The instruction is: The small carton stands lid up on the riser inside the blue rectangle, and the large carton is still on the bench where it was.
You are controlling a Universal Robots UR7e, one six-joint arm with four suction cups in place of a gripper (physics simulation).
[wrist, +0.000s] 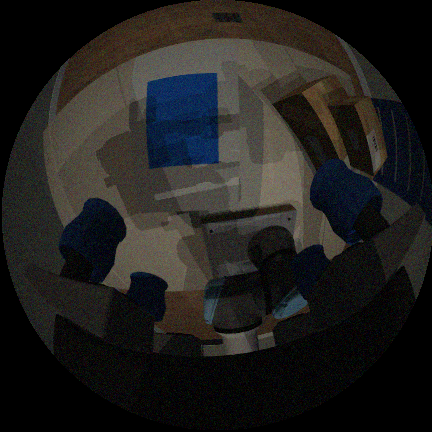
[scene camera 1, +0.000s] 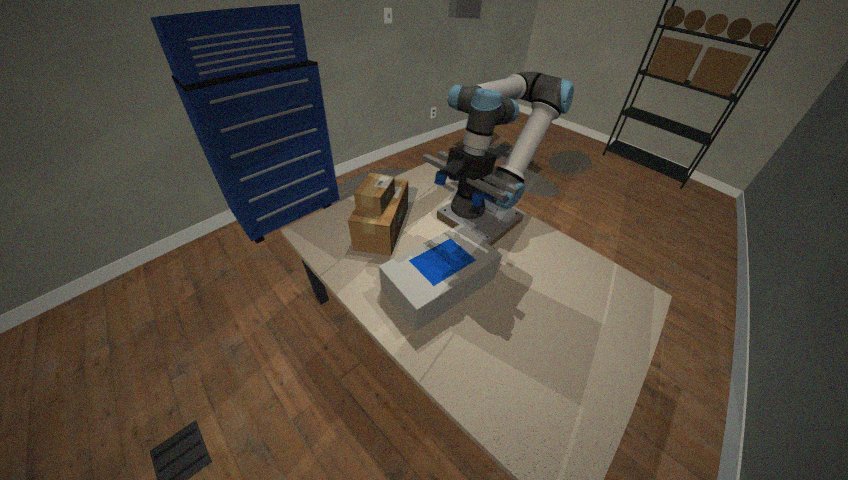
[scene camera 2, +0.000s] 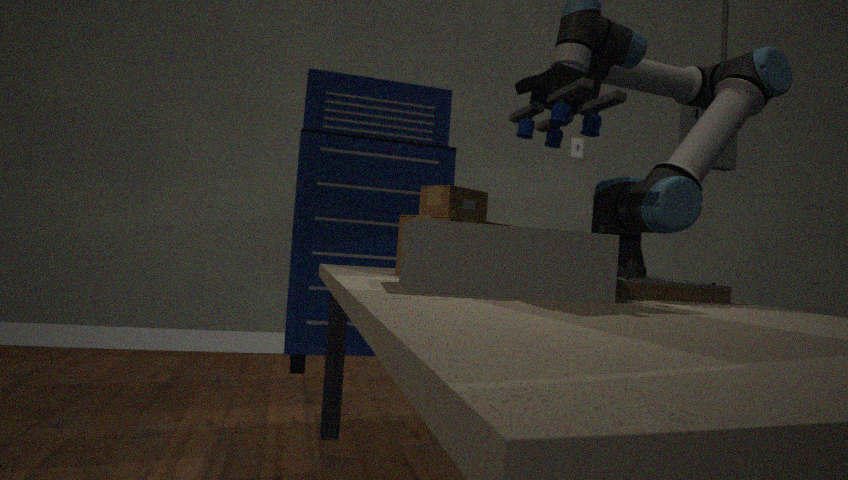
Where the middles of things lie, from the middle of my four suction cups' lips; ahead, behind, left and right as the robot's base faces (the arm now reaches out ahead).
Labels:
The grey riser [scene camera 1: 423,283] lies 270 mm below my suction cup, 120 mm ahead of it and 20 mm to the left of it. From my suction cup the other things lie so: small carton [scene camera 2: 439,200] 340 mm to the right, 140 mm below, 50 mm ahead; large carton [scene camera 1: 371,233] 340 mm to the right, 260 mm below, 20 mm ahead.

